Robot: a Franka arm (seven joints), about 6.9 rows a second.
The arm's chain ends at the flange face. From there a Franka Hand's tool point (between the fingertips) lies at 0.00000 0.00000 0.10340 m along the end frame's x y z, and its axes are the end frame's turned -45 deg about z.
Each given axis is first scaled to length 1.
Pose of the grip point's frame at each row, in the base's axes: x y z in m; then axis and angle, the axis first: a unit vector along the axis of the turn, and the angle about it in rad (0 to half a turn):
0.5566, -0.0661, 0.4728, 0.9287, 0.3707, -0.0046, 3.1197
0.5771, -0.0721, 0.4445, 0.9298, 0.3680, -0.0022, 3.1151
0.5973, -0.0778, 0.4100, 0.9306, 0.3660, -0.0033, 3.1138
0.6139, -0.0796, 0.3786, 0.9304, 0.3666, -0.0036, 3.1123
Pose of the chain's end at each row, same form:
0.5566, -0.0636, 0.5762, 0.9999, -0.0129, -0.0001, 3.1178
0.5765, -0.0694, 0.5479, 0.9999, -0.0158, 0.0030, 3.1154
0.5969, -0.0749, 0.5134, 0.9998, -0.0180, 0.0023, 3.1134
0.6135, -0.0765, 0.4820, 0.9998, -0.0174, 0.0023, 3.1118

